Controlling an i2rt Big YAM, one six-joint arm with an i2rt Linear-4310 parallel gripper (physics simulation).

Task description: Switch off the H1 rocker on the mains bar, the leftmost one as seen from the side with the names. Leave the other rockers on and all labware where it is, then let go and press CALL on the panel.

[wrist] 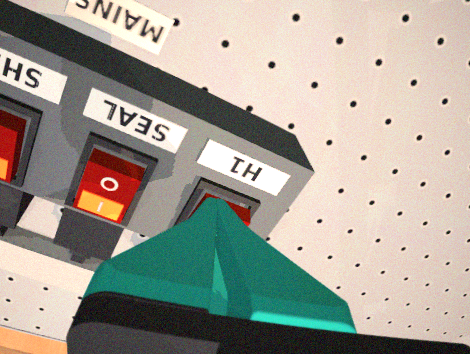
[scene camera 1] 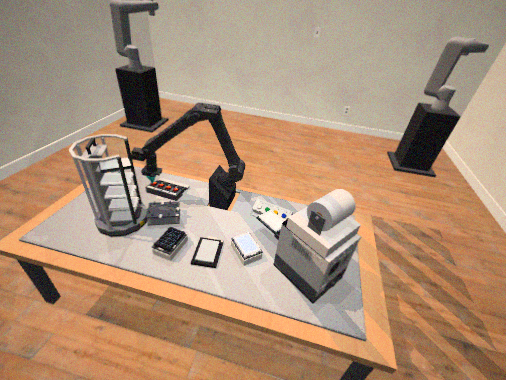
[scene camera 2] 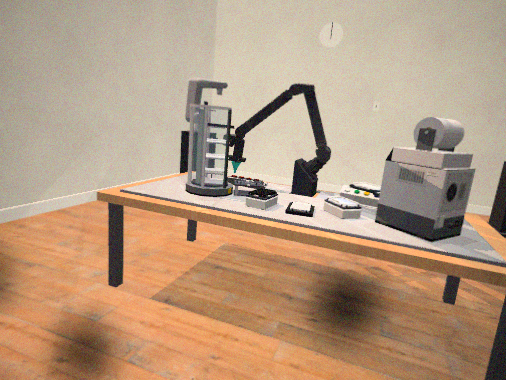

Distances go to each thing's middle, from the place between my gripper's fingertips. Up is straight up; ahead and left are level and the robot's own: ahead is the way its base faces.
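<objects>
My gripper, as I see it, is 3 cm to the left of the tall rack tower (scene camera 1: 97, 158) and 27 cm short of it, and it is also 16 cm below the tower.
</objects>
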